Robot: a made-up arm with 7 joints. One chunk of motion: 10 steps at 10 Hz.
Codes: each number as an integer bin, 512 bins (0 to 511) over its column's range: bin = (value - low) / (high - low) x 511, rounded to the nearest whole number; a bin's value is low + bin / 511 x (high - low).
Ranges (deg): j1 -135..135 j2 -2.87..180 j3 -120.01..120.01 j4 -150..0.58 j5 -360.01..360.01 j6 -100.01..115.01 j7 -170.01..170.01
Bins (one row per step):
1: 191 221 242 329 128 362 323
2: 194 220 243 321 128 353 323
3: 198 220 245 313 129 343 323
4: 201 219 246 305 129 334 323
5: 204 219 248 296 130 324 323
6: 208 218 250 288 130 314 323
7: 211 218 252 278 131 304 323
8: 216 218 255 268 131 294 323
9: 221 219 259 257 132 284 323
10: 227 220 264 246 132 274 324
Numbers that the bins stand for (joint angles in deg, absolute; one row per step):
1: -34.08 76.22 -6.34 -53.05 -179.65 52.31 44.91
2: -32.50 75.86 -5.87 -55.41 -179.65 48.53 44.91
3: -30.38 75.86 -4.93 -57.77 -178.24 44.32 44.91
4: -28.80 75.50 -4.46 -60.12 -178.24 40.53 44.91
5: -27.21 75.50 -3.52 -62.78 -176.83 36.32 44.91
6: -25.10 75.14 -2.58 -65.13 -176.83 32.12 44.91
7: -23.51 75.14 -1.64 -68.08 -175.43 27.91 44.91
8: -20.87 75.14 -0.23 -71.03 -175.43 23.70 44.91
9: -18.23 75.50 1.64 -74.27 -174.02 19.49 44.91
10: -15.06 75.86 3.99 -77.51 -174.02 15.28 45.58

